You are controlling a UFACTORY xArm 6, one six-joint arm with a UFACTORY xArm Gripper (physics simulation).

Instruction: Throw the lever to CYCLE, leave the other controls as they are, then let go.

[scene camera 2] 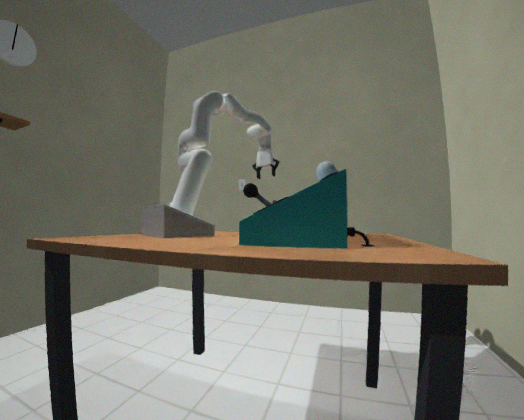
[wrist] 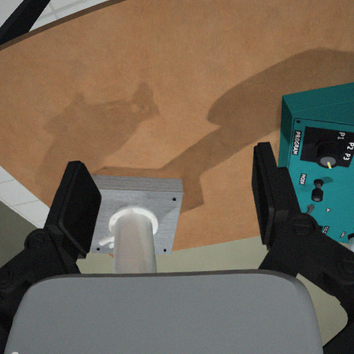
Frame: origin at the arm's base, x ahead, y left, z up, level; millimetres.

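Seen in the pictures: gripper, fingertip midpoint: [scene camera 2: 265,176]; arm's base, link origin: [scene camera 2: 179,216].
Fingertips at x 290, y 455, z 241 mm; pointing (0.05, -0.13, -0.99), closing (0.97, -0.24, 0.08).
Observation:
Pixels of each thing's middle, then the offset from my fingertips to it. "spot": a spot on its surface instead. Level surfaces: height alone.
- teal console, body centre: [scene camera 2: 305,214] dz -233, dx +217, dy -544 mm
- pale dome, surface spot: [scene camera 2: 327,170] spot: dz -137, dx +266, dy -769 mm
- black cable, surface spot: [scene camera 2: 364,235] spot: dz -293, dx +357, dy -737 mm
- brown table, surface height: dz -319 mm
A teal console [scene camera 2: 305,220] [wrist: 312,111] with a sloped top stands on the table. A lever with a black ball knob [scene camera 2: 250,190] sticks up from its slope, leaning toward the arm's base; no CYCLE marking can be read. In the wrist view a black PROGRAM dial [wrist: 328,159], a small black MODE switch [wrist: 317,190] and a small grey toggle [wrist: 310,209] show on the panel, which is partly cut off and partly behind a finger. My gripper [scene camera 2: 266,176] [wrist: 169,170] is open and empty, pointing down, above and apart from the ball knob.
A pale dome [scene camera 2: 327,170] stands at the console's high end. A black cable [scene camera 2: 364,235] leaves its back. The arm's grey base block [scene camera 2: 177,222] [wrist: 174,212] stands on the brown table [scene camera 2: 125,248] [wrist: 165,40], beside the console. The table edge curves beyond them.

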